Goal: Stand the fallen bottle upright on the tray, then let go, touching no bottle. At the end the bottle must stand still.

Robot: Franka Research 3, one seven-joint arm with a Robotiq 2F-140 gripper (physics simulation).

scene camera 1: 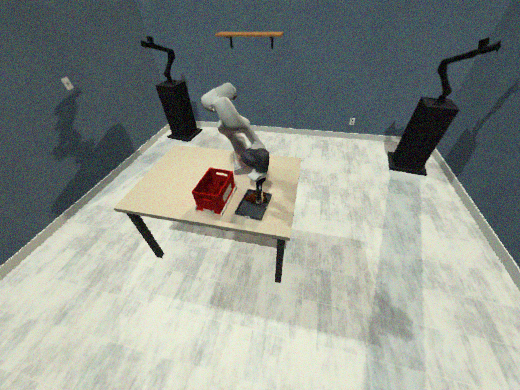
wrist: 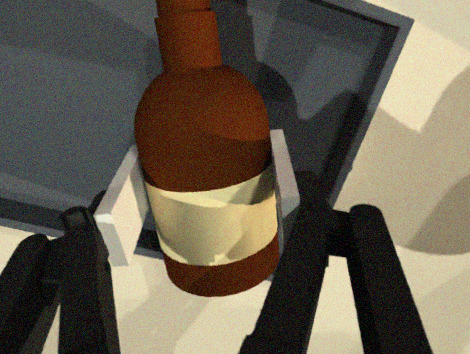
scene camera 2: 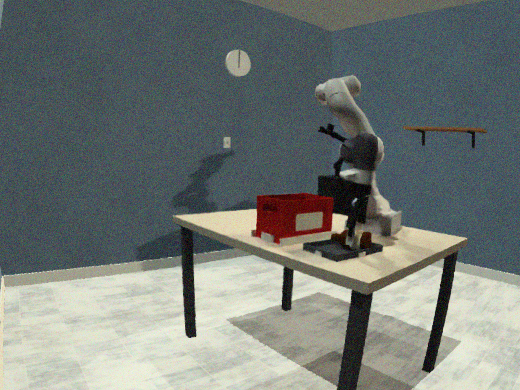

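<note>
The fallen brown bottle [scene camera 1: 248, 196] [scene camera 2: 366, 240] [wrist: 202, 125] with a cream label lies on its side across the dark grey tray [scene camera 1: 249, 211] [scene camera 2: 322, 249] [wrist: 75, 125]. Its neck points inward over the tray and toward the red crate's side; its base reaches past the tray's edge in the wrist view. My gripper [scene camera 1: 259, 200] [scene camera 2: 353, 243] [wrist: 209, 159] is shut on the bottle, with one pale pad at each side of its body around the label. The far side of the bottle and its contact with the tray are hidden in the wrist view.
A red crate [scene camera 1: 206, 201] [scene camera 2: 268, 223] stands beside the tray on the wooden table [scene camera 1: 165, 175] [scene camera 2: 225, 225]. The table's front edge is close to the tray. Black pedestals [scene camera 1: 175, 107] [scene camera 1: 425, 132] with small arms stand behind and at the right, off the table.
</note>
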